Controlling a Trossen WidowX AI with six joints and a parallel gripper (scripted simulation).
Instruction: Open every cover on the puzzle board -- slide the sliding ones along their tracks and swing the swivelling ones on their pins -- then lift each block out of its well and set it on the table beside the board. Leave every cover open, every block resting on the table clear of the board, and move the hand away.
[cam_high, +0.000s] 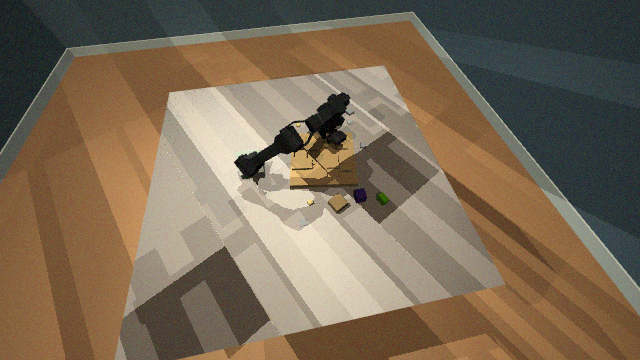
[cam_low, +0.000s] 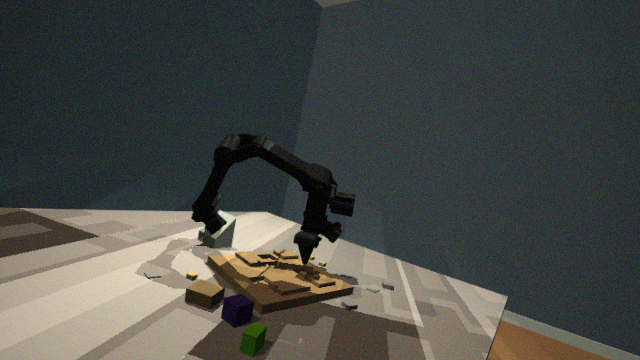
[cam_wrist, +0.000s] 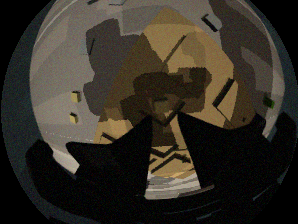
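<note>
My gripper tip is now 2 cm past the tan puzzle board, 5 cm to the left of it and 3 cm above it. Round my gripper tip: purple block (12 cm ahead, 28 cm to the right, 3 cm below); then brown block (3 cm ahead, 30 cm to the right, 4 cm below); then green block (21 cm ahead, 30 cm to the right, 3 cm below).
</note>
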